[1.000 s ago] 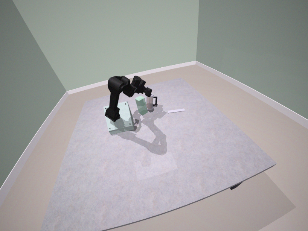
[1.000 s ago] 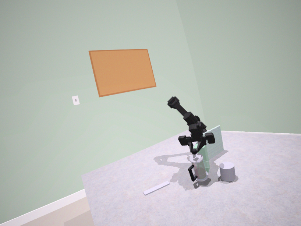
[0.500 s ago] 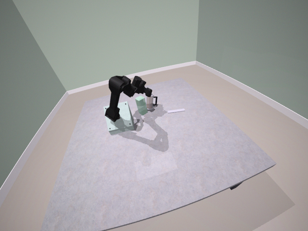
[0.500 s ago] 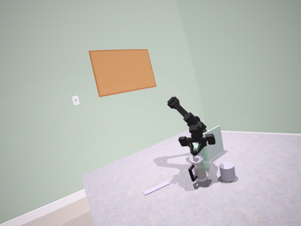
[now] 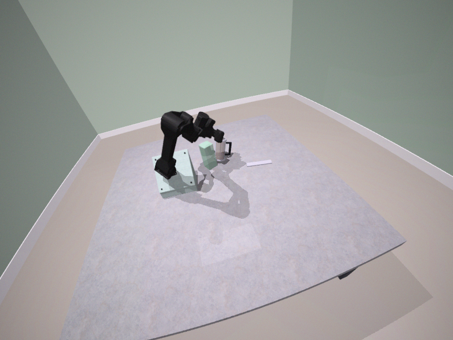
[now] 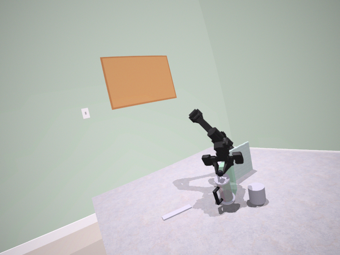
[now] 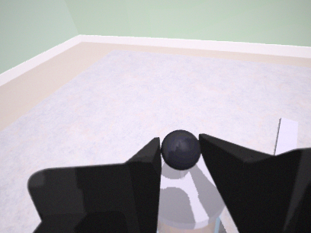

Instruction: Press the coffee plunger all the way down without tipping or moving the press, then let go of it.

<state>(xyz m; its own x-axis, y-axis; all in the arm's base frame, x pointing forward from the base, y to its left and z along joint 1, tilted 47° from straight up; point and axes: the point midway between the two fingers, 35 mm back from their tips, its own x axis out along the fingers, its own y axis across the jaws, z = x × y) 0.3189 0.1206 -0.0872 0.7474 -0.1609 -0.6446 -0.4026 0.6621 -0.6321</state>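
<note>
Right now my gripper tip is 1 cm past the glass coffee press, 2 cm to the left of it and 8 cm above it. The rest, counted from my gripper tip: pale green box 12 cm behind, 6 cm to the right, 9 cm below.
</note>
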